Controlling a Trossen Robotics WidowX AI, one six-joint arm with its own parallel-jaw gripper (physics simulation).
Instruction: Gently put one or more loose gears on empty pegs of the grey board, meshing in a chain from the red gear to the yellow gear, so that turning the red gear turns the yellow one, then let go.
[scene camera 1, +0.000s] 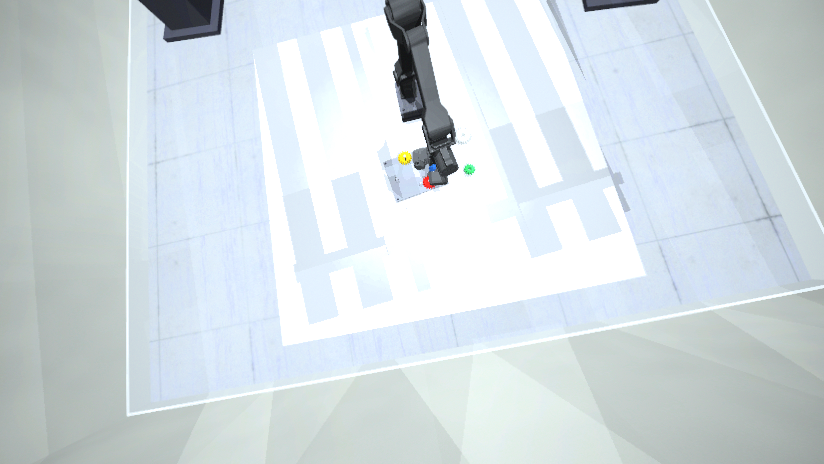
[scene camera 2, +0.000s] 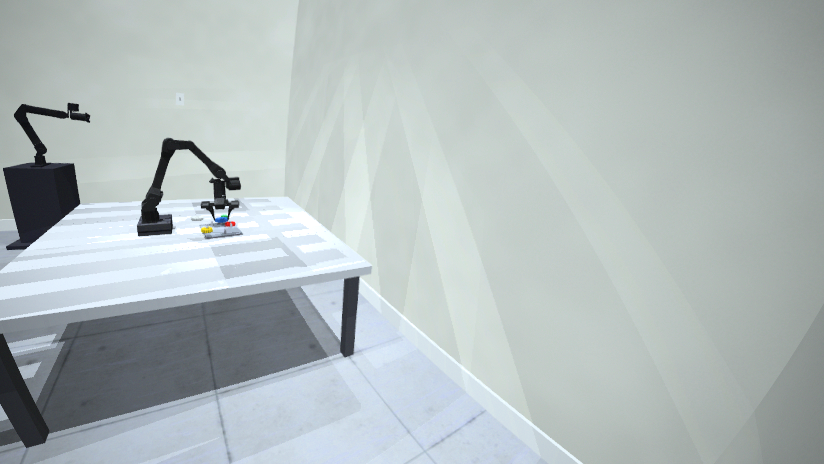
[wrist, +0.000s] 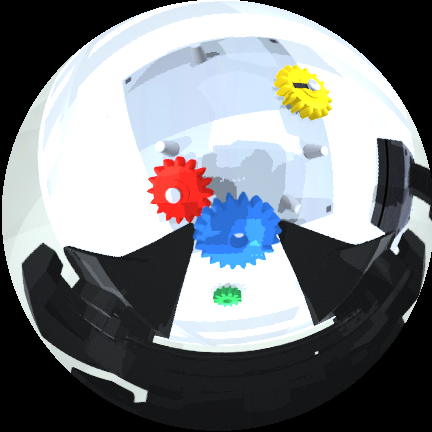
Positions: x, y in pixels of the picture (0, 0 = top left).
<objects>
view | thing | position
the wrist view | my gripper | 236, 227
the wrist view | blue gear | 257, 221
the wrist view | grey board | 224, 112
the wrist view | yellow gear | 291, 81
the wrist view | red gear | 177, 173
</objects>
